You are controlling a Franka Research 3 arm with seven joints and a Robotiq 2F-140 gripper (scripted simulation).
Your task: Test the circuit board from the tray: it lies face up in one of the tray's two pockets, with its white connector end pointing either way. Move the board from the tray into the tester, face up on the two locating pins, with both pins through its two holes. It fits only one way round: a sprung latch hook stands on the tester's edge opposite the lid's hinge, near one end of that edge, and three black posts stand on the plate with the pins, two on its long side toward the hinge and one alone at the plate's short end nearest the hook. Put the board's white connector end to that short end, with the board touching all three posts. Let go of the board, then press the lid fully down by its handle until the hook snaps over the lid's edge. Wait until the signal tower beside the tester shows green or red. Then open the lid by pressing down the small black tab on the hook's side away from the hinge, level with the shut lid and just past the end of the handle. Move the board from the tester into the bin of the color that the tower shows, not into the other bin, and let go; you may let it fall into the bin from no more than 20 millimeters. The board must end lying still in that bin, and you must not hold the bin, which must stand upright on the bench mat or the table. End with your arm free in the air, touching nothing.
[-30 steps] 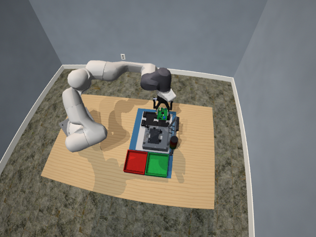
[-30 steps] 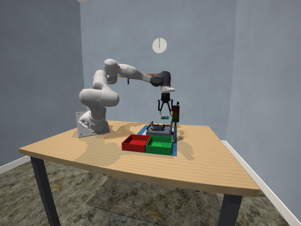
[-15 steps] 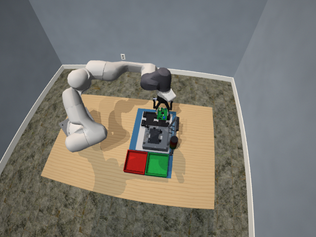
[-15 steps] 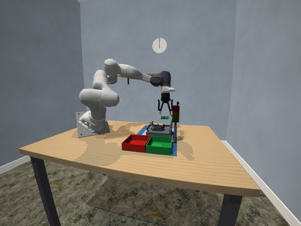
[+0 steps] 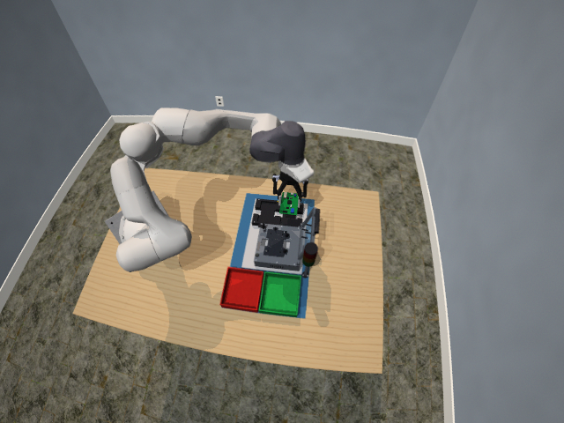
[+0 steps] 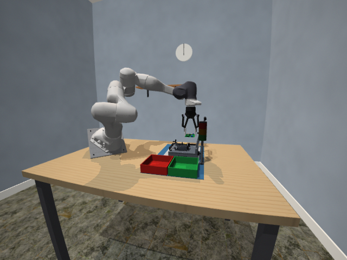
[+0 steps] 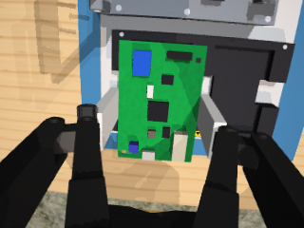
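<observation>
Now: hand 15 cm to the left of the tester plate, 7 cm past it and 7 cm above it. From my hand the other things lie so: green circuit board (2 cm below); clear lid (18 cm to the right, 4 cm ahead, 4 cm above); green bin (35 cm to the right, 12 cm below, 9 cm behind).
</observation>
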